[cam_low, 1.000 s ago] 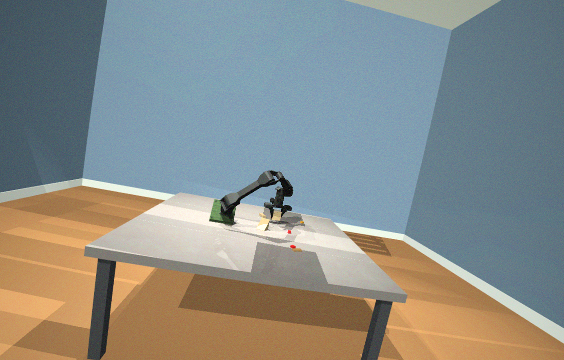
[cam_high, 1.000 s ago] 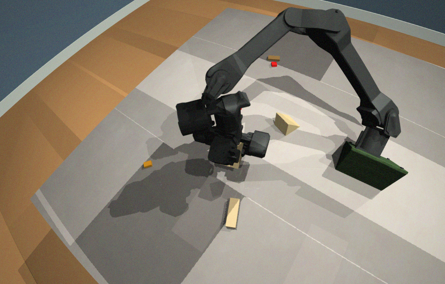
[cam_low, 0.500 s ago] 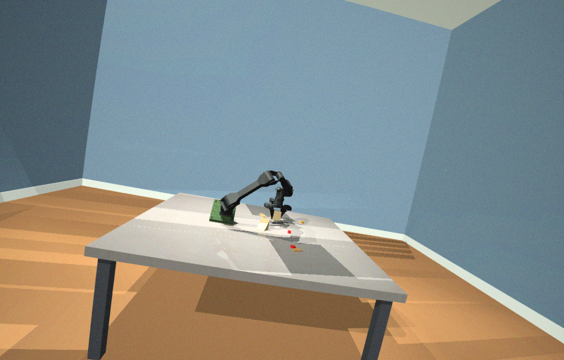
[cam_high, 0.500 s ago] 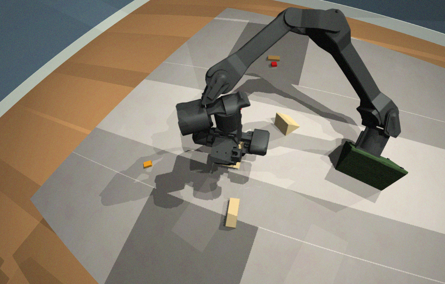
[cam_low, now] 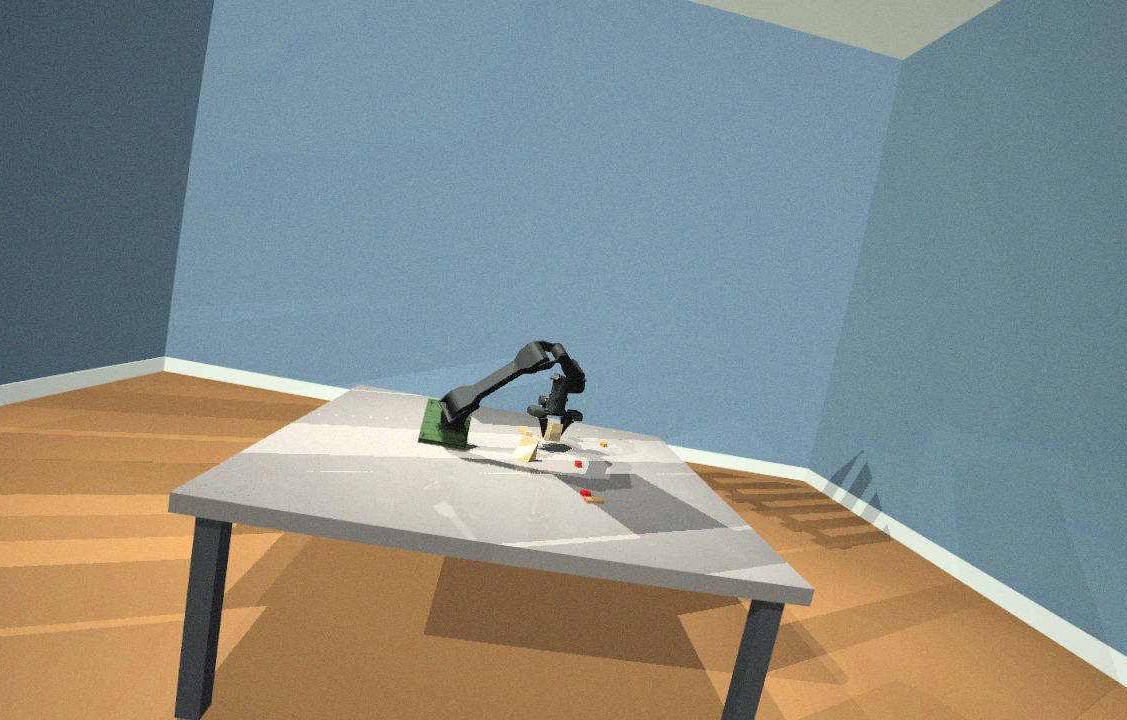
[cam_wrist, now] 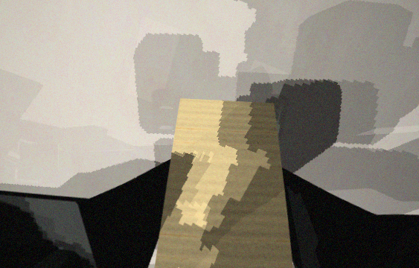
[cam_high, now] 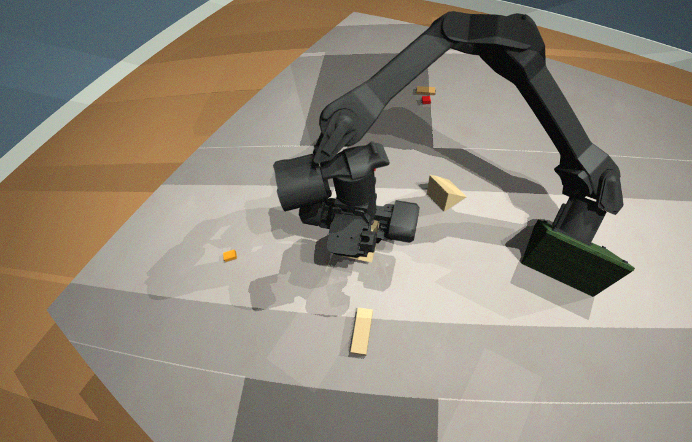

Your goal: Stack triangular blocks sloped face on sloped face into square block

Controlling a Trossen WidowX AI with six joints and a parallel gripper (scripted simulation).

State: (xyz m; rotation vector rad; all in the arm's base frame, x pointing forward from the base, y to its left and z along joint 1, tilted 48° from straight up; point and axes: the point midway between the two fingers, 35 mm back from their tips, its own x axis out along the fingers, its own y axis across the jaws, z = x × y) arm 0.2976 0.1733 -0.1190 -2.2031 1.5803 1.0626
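Now: gripper tip 110 mm short of the red cube, 160 mm to the left of it and 30 mm above it. Also, from my gripper tip: pale yellow flat bar: 100 mm behind, 130 mm to the left, 30 mm below; then small orange block: 200 mm ahead, 180 mm to the left, 30 mm below.
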